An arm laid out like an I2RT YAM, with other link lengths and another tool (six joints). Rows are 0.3 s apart.
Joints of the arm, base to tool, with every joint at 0 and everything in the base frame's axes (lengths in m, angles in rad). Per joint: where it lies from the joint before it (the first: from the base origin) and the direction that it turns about. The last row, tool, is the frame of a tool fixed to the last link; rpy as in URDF.
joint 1: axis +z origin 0 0 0.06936
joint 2: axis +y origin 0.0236 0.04 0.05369
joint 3: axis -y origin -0.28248 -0.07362 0
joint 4: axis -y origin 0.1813 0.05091 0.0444
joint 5: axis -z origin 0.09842 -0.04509 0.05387
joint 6: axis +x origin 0.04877 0 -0.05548
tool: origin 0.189 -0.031 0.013 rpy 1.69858 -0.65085 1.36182
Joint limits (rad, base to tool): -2.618..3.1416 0..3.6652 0..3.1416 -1.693..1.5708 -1.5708..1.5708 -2.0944..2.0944
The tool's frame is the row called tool.
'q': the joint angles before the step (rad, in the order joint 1, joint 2, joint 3, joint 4, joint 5, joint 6). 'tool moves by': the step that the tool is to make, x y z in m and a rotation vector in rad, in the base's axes. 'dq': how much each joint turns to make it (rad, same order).
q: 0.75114 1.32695 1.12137 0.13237 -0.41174 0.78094
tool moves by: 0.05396 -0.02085 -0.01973 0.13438 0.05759 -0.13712
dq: -0.08799 0.09418 -0.19600 0.39141 0.04621 0.15188
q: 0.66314 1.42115 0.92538 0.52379 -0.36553 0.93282
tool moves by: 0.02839 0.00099 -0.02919 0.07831 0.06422 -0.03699
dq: -0.03145 0.13498 -0.09900 0.26803 0.01013 0.10777
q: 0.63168 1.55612 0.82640 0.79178 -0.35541 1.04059
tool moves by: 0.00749 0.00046 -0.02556 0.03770 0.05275 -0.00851
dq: -0.00851 0.07605 -0.07652 0.15465 0.00388 0.06541
